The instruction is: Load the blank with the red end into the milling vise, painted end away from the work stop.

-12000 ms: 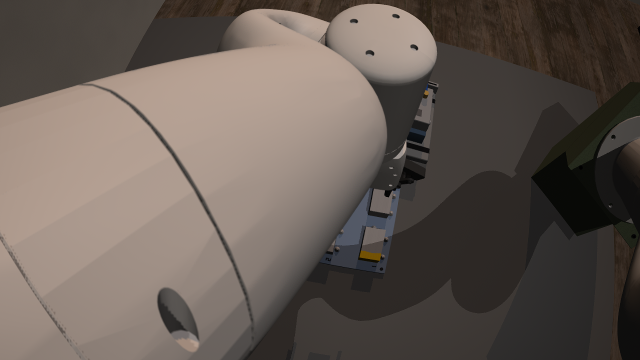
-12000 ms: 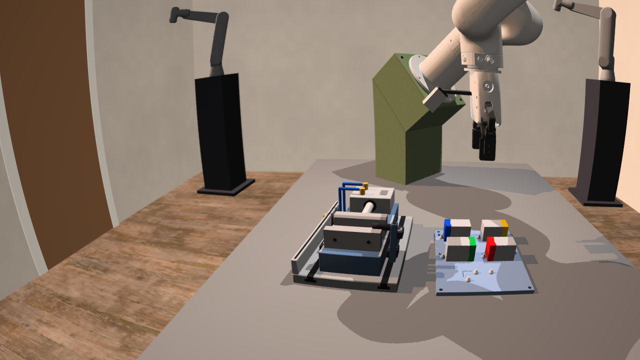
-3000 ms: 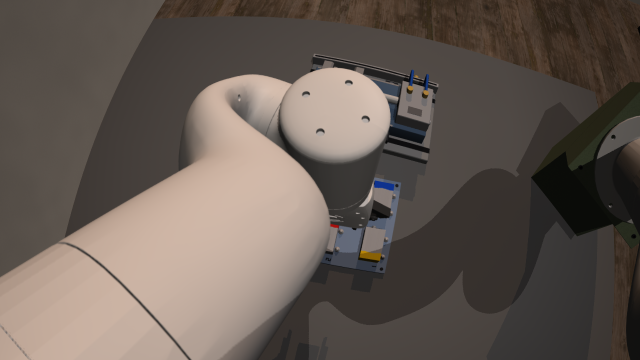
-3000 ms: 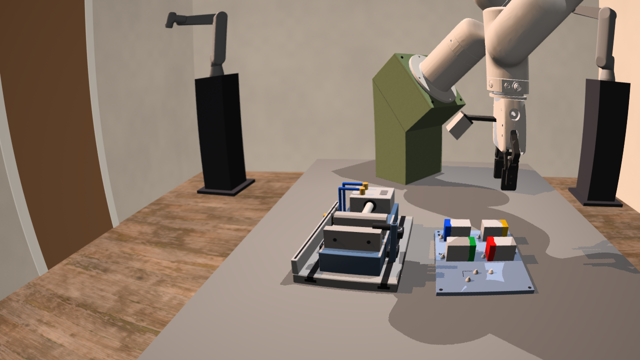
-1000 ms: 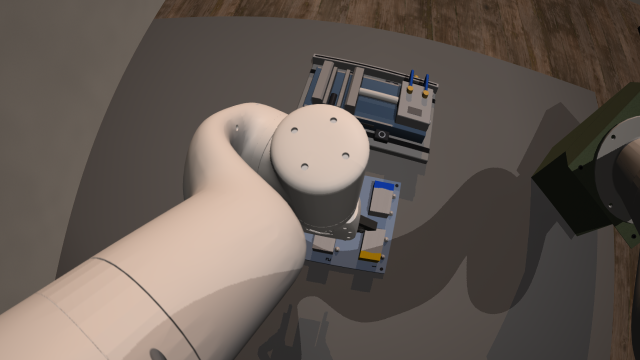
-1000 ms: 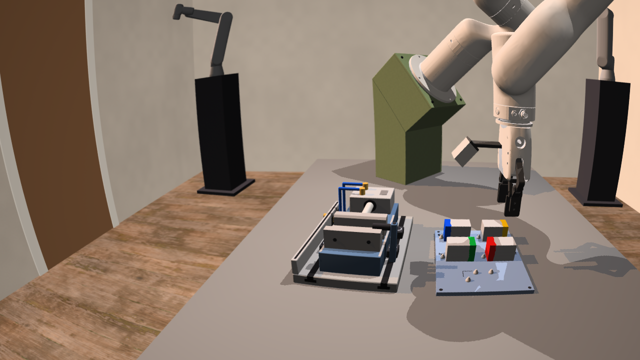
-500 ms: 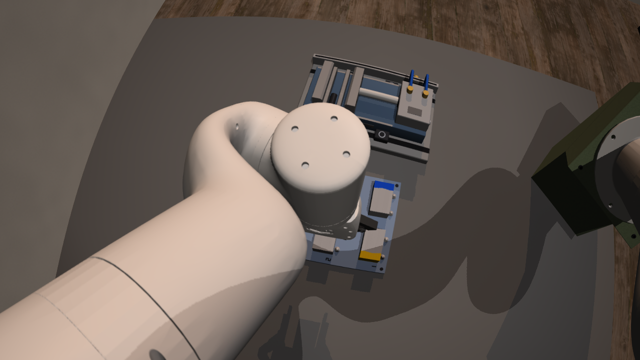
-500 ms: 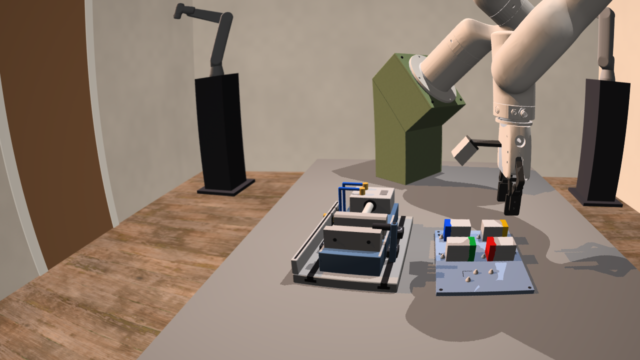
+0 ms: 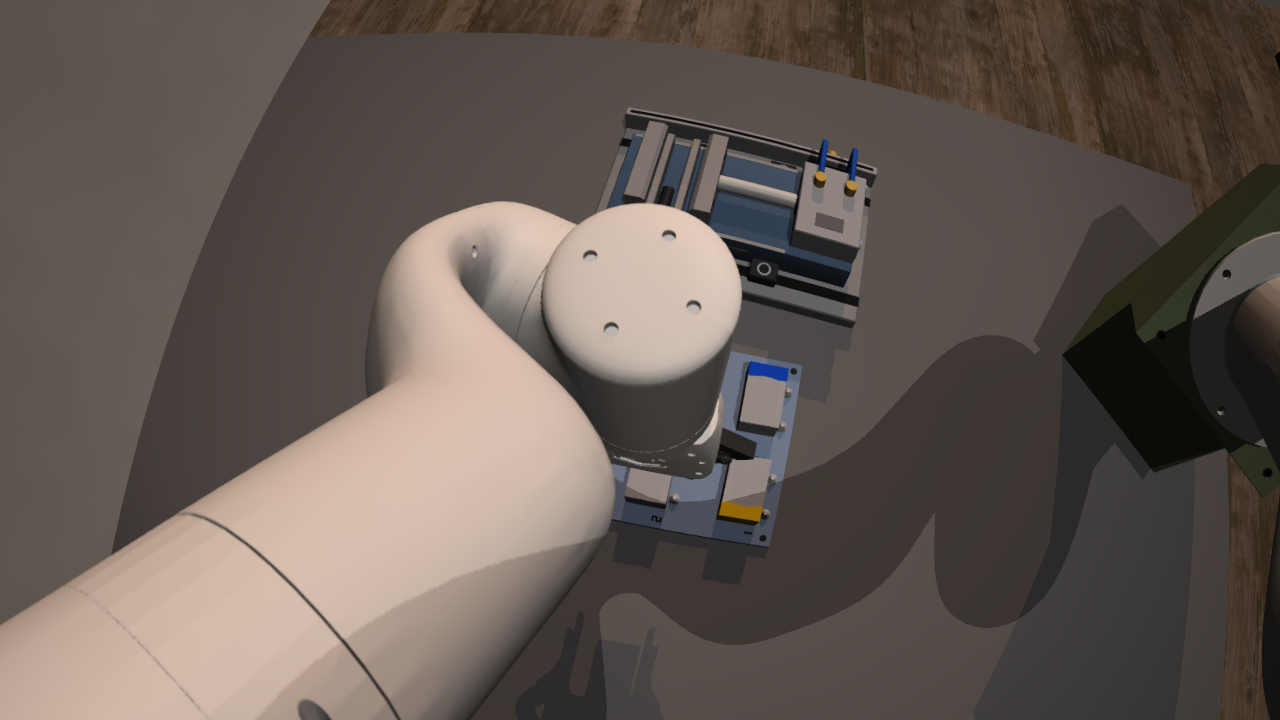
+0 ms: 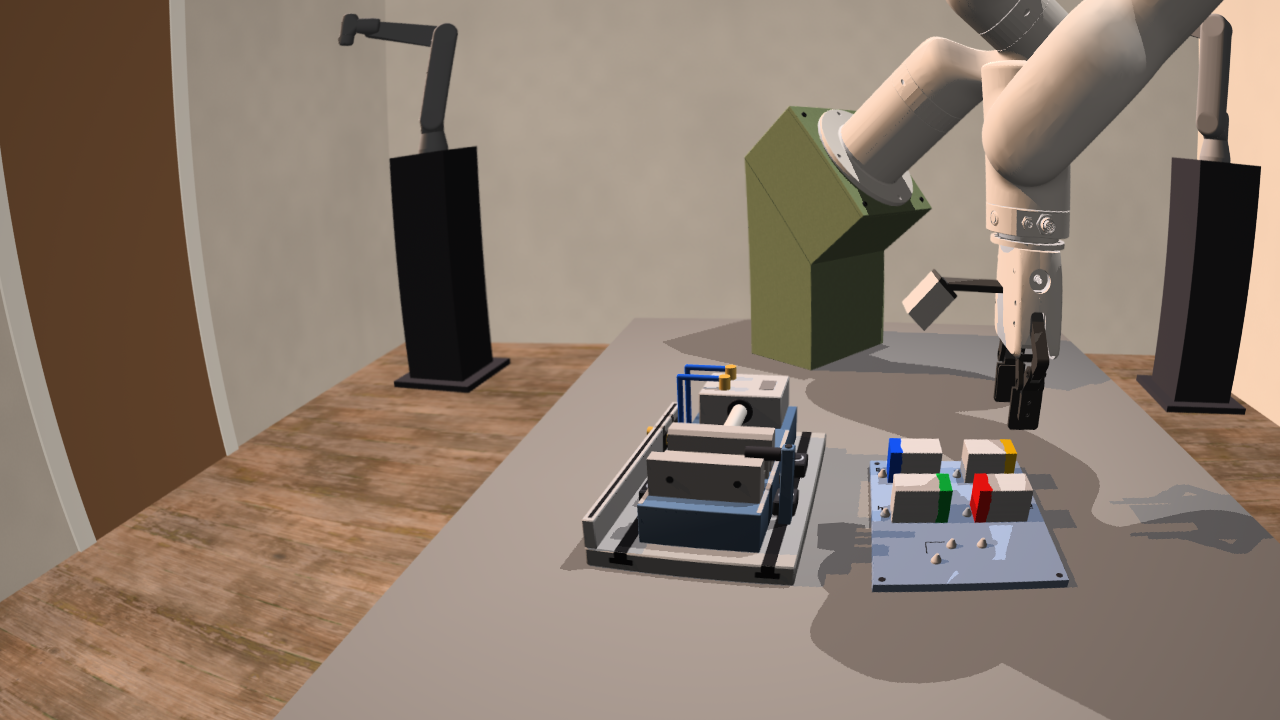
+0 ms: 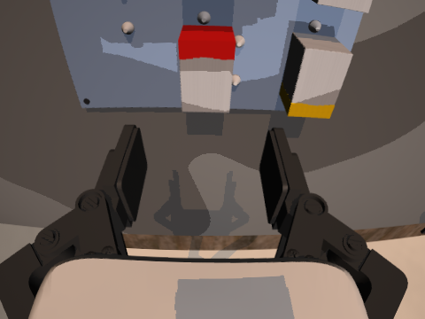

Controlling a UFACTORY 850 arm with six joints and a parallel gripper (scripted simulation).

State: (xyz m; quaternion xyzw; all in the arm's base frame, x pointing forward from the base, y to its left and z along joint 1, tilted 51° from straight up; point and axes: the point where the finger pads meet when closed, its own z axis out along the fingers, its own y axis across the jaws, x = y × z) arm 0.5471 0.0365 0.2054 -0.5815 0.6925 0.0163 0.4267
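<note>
The red-ended blank lies 110 mm below my hand. Also, from my hand: infeed plate (50 mm to the right, 130 mm below); then yellow-ended blank (90 mm behind, 110 mm below); then green-ended blank (90 mm to the right, 110 mm below).
</note>
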